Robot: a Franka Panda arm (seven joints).
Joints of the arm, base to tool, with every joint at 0 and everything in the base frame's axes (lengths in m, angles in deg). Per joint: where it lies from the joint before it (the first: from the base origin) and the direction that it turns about. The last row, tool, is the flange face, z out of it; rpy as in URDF.
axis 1: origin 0 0 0.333 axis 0 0 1
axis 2: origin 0 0 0 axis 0 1 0
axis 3: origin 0 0 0.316 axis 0 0 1
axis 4: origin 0.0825 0 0 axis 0 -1 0
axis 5: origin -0.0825 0 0.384 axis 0 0 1
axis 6: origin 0 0 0 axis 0 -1 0
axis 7: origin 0.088 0 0 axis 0 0 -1
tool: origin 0 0 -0.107 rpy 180 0 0
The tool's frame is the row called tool.
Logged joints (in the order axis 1, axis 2, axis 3, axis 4, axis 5, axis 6, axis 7), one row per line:
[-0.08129, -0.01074, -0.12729, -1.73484, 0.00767, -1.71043, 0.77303]
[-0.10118, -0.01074, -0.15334, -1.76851, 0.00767, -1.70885, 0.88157]
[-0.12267, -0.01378, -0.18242, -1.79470, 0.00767, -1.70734, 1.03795]
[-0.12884, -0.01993, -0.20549, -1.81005, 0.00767, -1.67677, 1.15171]
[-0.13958, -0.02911, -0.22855, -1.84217, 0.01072, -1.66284, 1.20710]
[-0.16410, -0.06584, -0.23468, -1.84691, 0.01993, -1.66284, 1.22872]
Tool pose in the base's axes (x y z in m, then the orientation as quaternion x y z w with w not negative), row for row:
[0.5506, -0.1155, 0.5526, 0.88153, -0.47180, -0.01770, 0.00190]
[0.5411, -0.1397, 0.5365, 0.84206, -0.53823, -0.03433, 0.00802]
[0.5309, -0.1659, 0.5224, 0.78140, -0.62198, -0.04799, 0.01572]
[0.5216, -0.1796, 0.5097, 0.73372, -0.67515, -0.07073, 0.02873]
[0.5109, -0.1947, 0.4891, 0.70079, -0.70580, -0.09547, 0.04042]
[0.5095, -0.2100, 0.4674, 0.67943, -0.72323, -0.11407, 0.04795]
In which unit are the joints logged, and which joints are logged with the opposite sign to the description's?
The joints are logged in radians. Opposite sign: axis 2, axis 6.
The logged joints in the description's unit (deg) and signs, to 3 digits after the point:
[-4.658, 0.615, -7.293, -99.399, 0.439, 98.000, 44.291]
[-5.797, 0.615, -8.786, -101.328, 0.439, 97.910, 50.510]
[-7.028, 0.790, -10.452, -102.829, 0.439, 97.823, 59.470]
[-7.382, 1.142, -11.774, -103.708, 0.439, 96.072, 65.988]
[-7.997, 1.668, -13.095, -105.549, 0.614, 95.274, 69.162]
[-9.402, 3.772, -13.446, -105.820, 1.142, 95.274, 70.400]

